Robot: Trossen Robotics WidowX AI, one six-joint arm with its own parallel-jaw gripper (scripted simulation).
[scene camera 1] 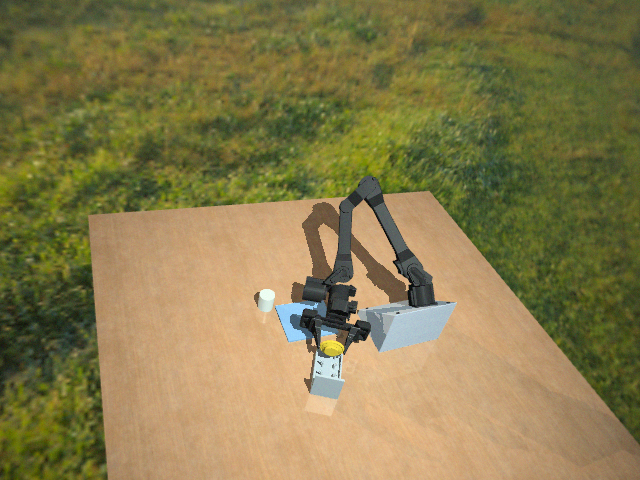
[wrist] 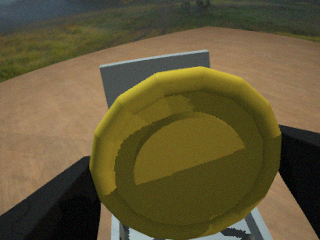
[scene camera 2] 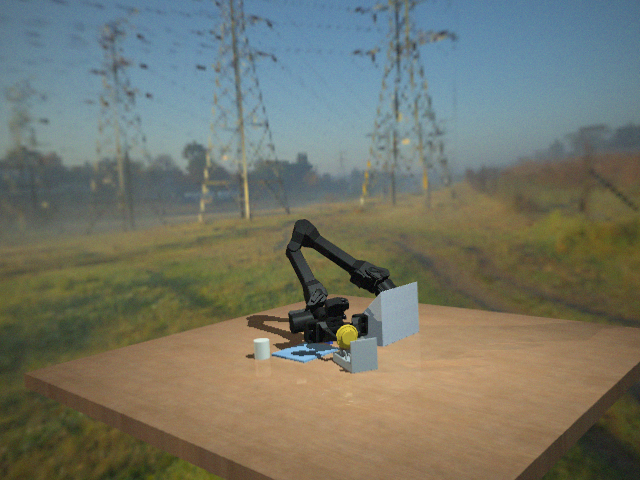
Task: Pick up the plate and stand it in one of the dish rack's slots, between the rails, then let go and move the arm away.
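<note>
There's a grey dish rack here. My gripper holds a yellow plate, and you'd find my gripper in the wrist view and in scene camera 2 too.
</note>
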